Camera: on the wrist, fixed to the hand. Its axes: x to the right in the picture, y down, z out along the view.
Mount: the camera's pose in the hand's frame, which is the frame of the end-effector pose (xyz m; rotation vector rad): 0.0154 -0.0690 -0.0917 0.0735 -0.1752 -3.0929
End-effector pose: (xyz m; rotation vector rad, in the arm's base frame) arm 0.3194 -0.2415 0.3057 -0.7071 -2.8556 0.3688
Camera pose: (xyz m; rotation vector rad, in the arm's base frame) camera 0.2970 -0.2753 0.4142 2.8807 -0.7781 -0.1475
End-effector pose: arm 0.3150 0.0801 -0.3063 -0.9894 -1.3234 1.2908
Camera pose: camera 0.4084 0.1046 -0.2423 1.3872 -1.0429 -1.0790
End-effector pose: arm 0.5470 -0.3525 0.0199 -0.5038 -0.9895 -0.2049
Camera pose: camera 0.5970 -0.4568 0.0134 -1.4113 0.8821 2.4260
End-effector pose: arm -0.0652 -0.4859 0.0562 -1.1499 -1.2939 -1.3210
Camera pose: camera -0.1370 -0.5766 0.0616 -1.1764 1.2267 1.0323
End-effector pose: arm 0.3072 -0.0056 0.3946 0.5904 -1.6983 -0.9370
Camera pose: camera 0.3846 -0.0839 0.3589 -1.7625 -0.4805 1.3324
